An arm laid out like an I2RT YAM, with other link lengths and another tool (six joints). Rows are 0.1 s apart.
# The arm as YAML. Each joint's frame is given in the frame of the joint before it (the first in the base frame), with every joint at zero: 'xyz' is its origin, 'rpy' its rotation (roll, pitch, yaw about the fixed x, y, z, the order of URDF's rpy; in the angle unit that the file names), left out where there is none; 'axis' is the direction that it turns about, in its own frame. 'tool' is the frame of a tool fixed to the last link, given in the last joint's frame.
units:
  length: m
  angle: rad
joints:
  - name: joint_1
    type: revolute
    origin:
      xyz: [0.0, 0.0, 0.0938]
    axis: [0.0, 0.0, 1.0]
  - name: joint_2
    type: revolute
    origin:
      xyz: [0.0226, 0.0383, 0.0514]
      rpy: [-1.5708, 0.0, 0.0]
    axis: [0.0, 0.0, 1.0]
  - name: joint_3
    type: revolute
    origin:
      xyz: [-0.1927, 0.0, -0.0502]
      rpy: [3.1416, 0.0, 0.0]
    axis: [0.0, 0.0, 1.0]
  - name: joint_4
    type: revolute
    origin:
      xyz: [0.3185, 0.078, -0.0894]
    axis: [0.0, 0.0, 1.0]
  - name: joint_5
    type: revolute
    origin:
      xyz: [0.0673, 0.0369, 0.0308]
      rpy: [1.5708, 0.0, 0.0]
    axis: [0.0, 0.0, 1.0]
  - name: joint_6
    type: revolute
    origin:
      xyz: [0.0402, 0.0, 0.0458]
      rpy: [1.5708, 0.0, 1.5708]
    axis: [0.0, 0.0, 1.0]
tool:
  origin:
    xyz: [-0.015, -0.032, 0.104]
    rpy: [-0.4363, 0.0, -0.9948]
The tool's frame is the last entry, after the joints.
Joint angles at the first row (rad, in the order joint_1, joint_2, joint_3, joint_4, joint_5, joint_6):
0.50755 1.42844 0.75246 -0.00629 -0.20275 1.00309
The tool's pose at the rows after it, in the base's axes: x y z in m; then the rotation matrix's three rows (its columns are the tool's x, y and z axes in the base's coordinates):
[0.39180 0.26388 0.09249], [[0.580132 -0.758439 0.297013], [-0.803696 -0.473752 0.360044], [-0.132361 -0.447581 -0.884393]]
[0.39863 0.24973 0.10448], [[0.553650 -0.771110 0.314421], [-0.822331 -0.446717 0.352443], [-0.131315 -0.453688 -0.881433]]
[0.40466 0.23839 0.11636], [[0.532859 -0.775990 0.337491], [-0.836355 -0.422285 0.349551], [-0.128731 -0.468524 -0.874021]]
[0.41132 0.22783 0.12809], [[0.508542 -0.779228 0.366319], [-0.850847 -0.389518 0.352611], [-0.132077 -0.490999 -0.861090]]
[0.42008 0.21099 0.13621], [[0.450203 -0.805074 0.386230], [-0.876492 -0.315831 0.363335], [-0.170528 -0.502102 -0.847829]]
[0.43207 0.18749 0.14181], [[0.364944 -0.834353 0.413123], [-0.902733 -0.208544 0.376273], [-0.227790 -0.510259 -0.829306]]
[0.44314 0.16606 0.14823], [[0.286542 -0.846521 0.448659], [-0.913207 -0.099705 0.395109], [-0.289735 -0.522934 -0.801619]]
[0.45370 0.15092 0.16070], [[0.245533 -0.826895 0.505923], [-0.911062 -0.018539 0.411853], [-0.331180 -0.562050 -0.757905]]
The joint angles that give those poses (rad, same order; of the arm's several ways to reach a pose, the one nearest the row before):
0.47133 1.38610 0.75246 -0.04176 -0.20274 1.00310
0.43774 1.34567 0.75247 -0.07533 -0.20276 1.00309
0.41026 1.31209 0.75248 -0.09214 -0.20276 1.00308
0.38473 1.28539 0.75247 -0.09175 -0.20199 1.01301
0.34770 1.26557 0.75285 -0.09097 -0.20124 1.06450
0.29699 1.25641 0.75325 -0.07534 -0.19893 1.13966
0.25081 1.25141 0.75322 -0.04370 -0.19933 1.21862
0.21724 1.24721 0.75319 0.01775 -0.19933 1.27279

